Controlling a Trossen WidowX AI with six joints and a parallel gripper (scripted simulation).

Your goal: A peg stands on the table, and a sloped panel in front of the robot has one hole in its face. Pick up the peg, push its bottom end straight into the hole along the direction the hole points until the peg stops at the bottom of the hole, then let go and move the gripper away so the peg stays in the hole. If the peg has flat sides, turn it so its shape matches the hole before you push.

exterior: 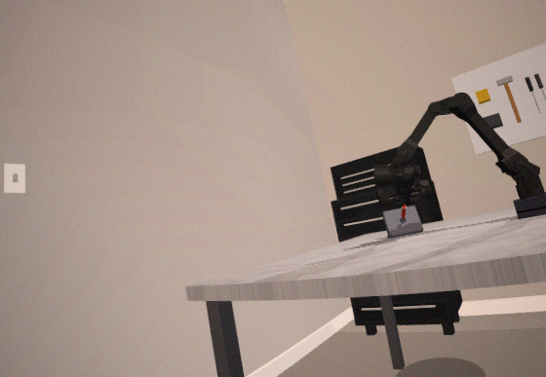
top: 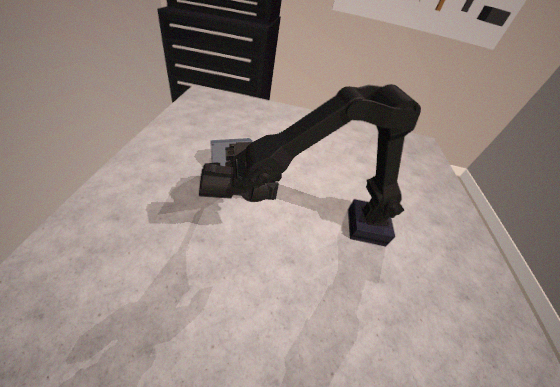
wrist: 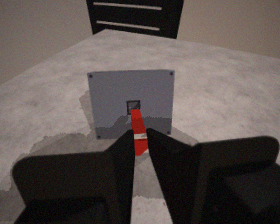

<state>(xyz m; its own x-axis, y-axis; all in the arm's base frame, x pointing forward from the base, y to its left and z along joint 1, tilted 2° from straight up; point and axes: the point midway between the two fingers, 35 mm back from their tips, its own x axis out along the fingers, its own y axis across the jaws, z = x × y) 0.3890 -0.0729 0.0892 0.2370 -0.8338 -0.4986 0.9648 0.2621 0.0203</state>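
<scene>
Right now the grey sloped panel is 3 cm ahead of my gripper tip, 11 cm to the right of it and 7 cm below it. The rest, counted from my gripper tip: red peg 1 cm to the right, 1 cm below.
</scene>
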